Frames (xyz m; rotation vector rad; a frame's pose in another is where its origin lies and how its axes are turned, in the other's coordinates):
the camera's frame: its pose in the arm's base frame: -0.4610 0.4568 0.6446 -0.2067 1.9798 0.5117
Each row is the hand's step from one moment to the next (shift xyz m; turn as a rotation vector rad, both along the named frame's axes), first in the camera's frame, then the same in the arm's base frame.
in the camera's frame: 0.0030 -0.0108 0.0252 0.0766 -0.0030 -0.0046
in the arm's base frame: 0.0231 0.0017 -0.0150 -0.0372 0.0013 -0.0672
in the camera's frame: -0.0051 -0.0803 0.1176 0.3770 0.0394 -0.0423
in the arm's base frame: 0.1273 -0.0204 -0.0606 -0.2188 0.0461 -0.3090
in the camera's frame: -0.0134 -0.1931 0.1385 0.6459 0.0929 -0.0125
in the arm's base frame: 0.1890 -0.1127 -0.0907 -0.3351 0.1282 -0.5452
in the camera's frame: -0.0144 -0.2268 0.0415 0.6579 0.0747 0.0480
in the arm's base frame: 0.1225 -0.1857 -0.0623 -0.2846 0.1395 -0.5833
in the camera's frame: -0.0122 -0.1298 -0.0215 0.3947 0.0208 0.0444
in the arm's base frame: 0.0350 -0.1265 -0.0152 -0.1493 0.0691 -0.3621
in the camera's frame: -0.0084 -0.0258 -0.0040 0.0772 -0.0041 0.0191
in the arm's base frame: 0.0099 -0.0255 0.0022 -0.0177 0.0108 -0.0769
